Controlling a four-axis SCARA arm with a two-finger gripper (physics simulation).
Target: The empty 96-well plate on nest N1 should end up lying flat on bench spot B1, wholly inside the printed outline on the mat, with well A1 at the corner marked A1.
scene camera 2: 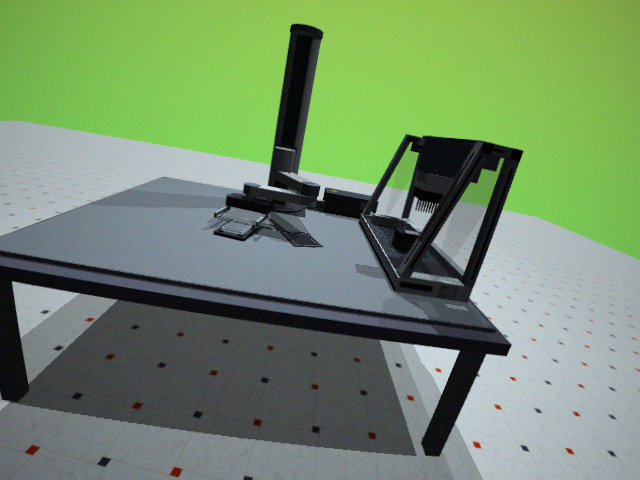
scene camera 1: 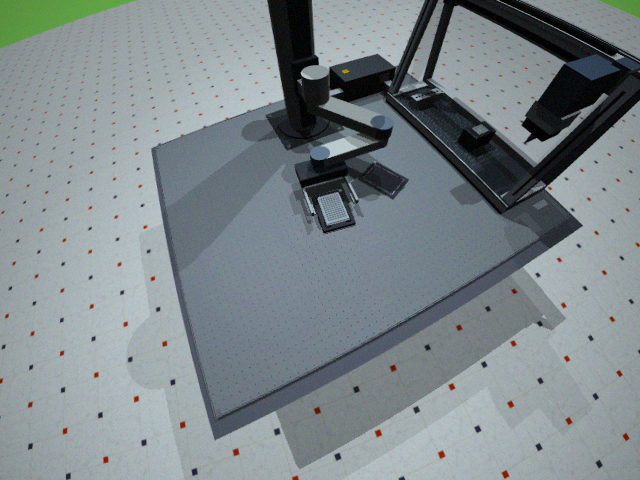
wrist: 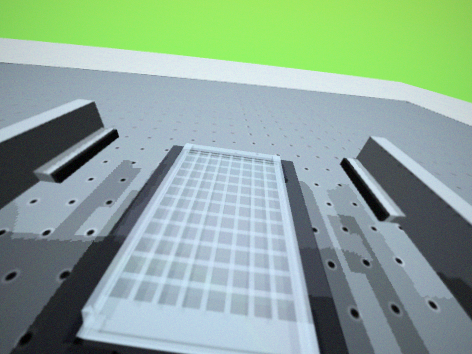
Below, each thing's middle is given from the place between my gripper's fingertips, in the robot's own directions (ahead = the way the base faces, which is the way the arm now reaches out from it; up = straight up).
My hand is 40 mm above the clear well plate [wrist: 214,255] and 30 mm past it. From my hand the other things lie so: instrument head [scene camera 1: 540,122] (640 mm to the left, 280 mm above, 170 mm ahead); dark mat [scene camera 1: 379,177] (260 mm to the left, 70 mm behind, 60 mm below).
